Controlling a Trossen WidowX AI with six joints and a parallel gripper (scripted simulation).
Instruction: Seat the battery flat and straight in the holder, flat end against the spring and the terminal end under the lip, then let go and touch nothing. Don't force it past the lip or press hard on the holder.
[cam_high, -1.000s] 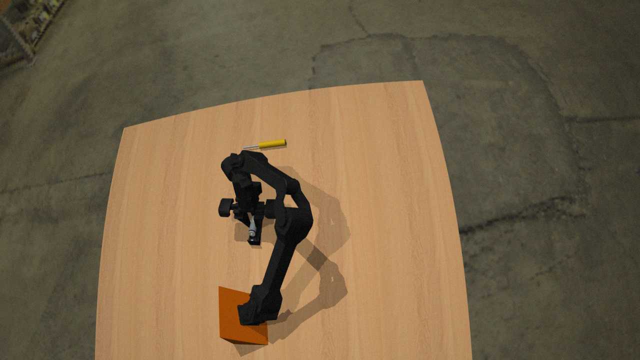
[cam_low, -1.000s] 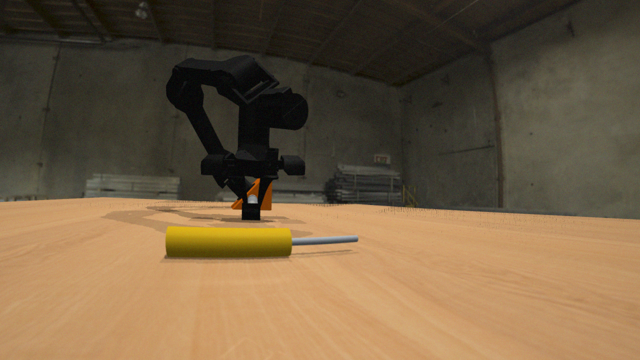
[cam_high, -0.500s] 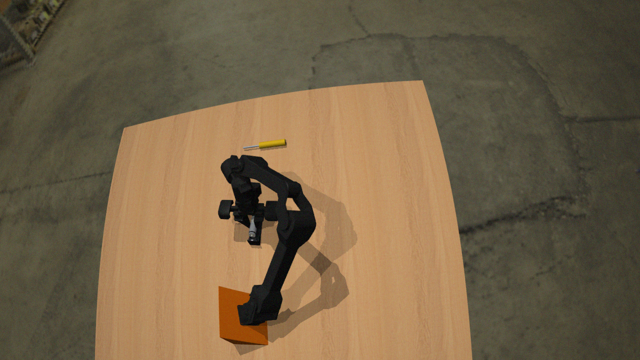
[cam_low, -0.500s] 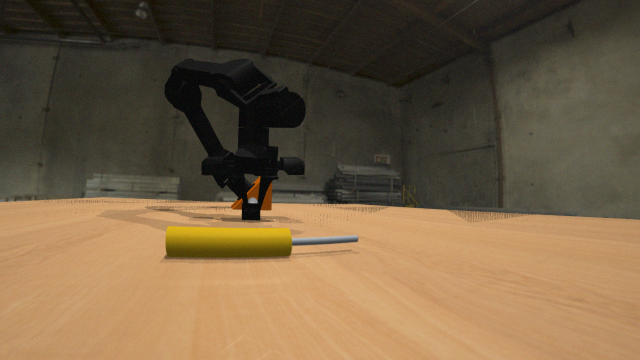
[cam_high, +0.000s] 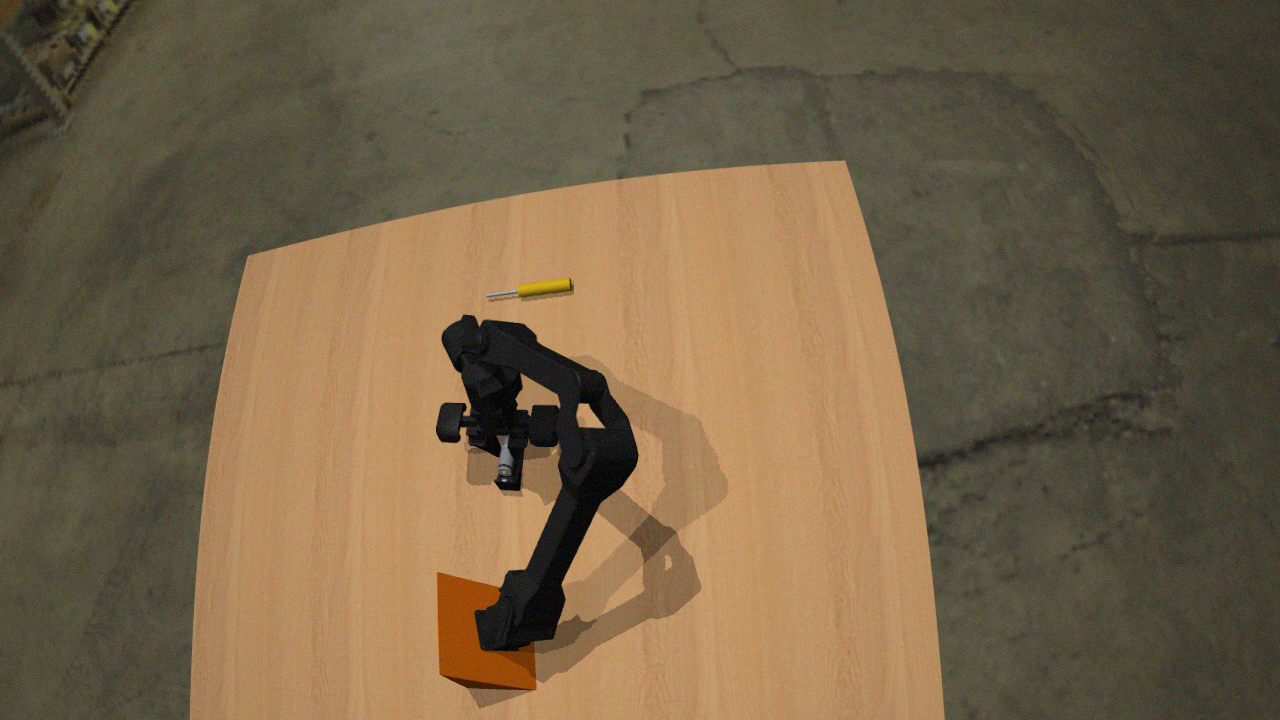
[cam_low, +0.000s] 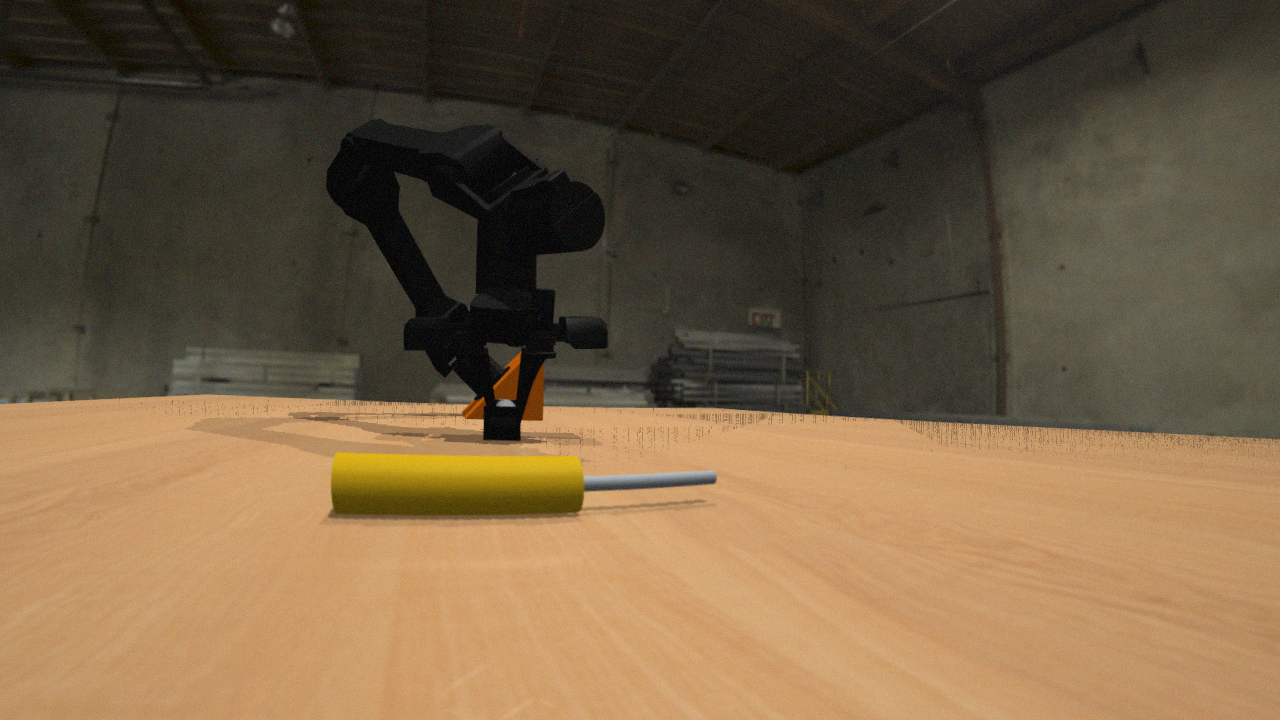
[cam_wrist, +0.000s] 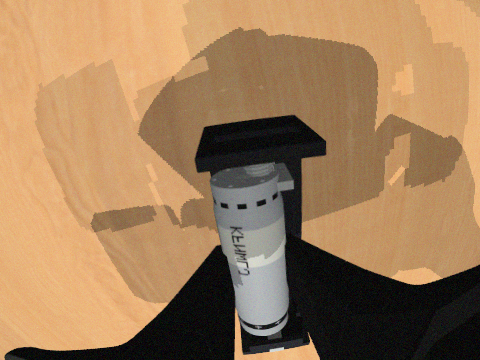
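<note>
Now: the battery 1 cm above my gripper tip. From my gripper tip the other things lie so: yellow-handled screwdriver 30 cm ahead, 5 cm to the right.
</note>
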